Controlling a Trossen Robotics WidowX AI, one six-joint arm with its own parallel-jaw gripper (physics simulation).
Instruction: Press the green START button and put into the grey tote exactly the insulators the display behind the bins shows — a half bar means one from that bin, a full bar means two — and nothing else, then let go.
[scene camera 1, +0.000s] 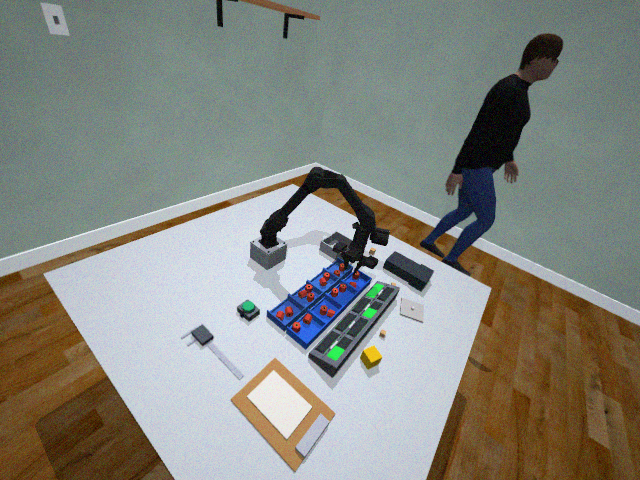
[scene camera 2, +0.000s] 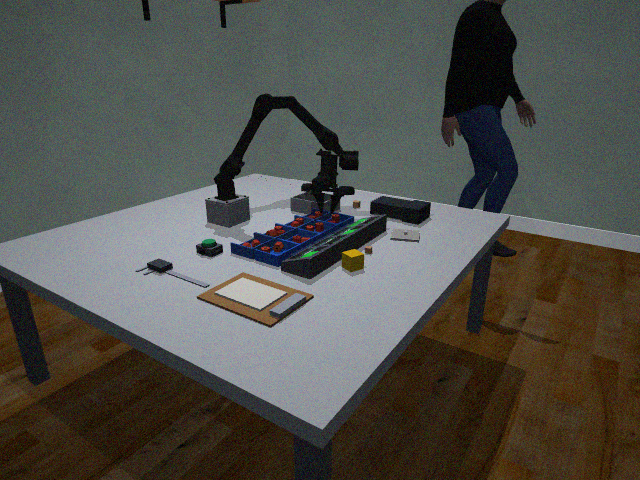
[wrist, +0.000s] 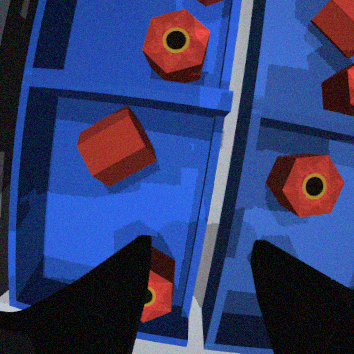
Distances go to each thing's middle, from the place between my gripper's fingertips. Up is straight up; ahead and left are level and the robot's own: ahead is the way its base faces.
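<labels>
Position of the black box (scene camera 2: 415, 212) relative to my hand: 270 mm to the left of it, 130 mm ahead of it, 20 mm below it.
</labels>
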